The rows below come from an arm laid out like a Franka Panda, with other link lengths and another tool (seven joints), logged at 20 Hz.
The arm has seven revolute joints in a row. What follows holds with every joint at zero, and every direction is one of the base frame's.
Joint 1 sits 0.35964 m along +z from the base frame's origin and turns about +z.
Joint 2 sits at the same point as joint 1 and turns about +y.
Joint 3 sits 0.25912 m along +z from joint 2 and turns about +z.
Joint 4 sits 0.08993 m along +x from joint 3 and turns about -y.
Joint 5 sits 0.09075 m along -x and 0.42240 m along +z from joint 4 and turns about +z.
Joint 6 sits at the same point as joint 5 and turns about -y.
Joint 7 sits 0.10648 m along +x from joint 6 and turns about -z.
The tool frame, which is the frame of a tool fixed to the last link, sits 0.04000 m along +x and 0.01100 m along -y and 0.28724 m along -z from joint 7; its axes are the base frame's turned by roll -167.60, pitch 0.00 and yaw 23.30 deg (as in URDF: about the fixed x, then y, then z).
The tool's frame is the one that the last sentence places.
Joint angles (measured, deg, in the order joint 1, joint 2, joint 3, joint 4, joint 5, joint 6, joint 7), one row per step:
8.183 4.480 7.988 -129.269 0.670 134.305 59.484
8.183 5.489 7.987 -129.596 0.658 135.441 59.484
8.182 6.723 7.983 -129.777 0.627 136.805 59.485
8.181 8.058 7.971 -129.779 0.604 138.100 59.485
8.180 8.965 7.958 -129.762 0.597 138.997 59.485
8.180 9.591 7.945 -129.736 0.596 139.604 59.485
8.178 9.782 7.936 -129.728 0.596 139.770 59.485
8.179 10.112 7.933 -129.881 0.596 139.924 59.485
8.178 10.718 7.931 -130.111 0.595 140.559 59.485
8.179 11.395 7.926 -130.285 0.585 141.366 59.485
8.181 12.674 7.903 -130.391 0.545 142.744 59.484
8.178 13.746 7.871 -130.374 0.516 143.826 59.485
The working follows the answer.
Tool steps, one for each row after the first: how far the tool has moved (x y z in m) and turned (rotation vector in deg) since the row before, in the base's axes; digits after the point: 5 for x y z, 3 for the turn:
-0.00201 0.00000 -0.01088 0.064 0.217 -0.012
-0.00091 0.00038 -0.01147 0.121 0.076 -0.012
-0.00039 0.00054 -0.01116 0.142 0.072 -0.029
-0.00015 0.00036 -0.00740 0.111 0.016 -0.034
-0.00009 0.00023 -0.00502 0.078 0.010 -0.030
-0.00011 -0.00003 -0.00157 0.018 0.021 -0.016
-0.00244 -0.00046 -0.00432 -0.048 0.325 -0.003
-0.00238 -0.00027 -0.00677 0.019 0.209 -0.017
-0.00149 0.00000 -0.00668 0.065 0.058 -0.018
-0.00158 0.00015 -0.01111 0.128 0.032 -0.033
-0.00081 0.00008 -0.00862 0.116 -0.004 -0.052

Tool pose at each row, in the base's axes (x y z in m, rotation vector in deg; rounded; the steps above come from the unrounded poses):
0.58412 0.13189 0.09804 -163.849 29.665 -3.295
0.58211 0.13188 0.08715 -163.821 29.718 -2.970
0.58121 0.13226 0.07569 -163.713 29.735 -2.830
0.58082 0.13280 0.06453 -163.580 29.773 -2.694
0.58067 0.13317 0.05713 -163.467 29.811 -2.647
0.58058 0.13339 0.05212 -163.385 29.847 -2.617
0.58046 0.13336 0.05055 -163.367 29.872 -2.584
0.57802 0.13290 0.04622 -163.467 29.948 -2.135
0.57563 0.13264 0.03945 -163.478 30.012 -1.835
0.57414 0.13263 0.03277 -163.420 30.041 -1.738
0.57257 0.13278 0.02166 -163.292 30.077 -1.663
0.57176 0.13286 0.01304 -163.165 30.135 -1.646

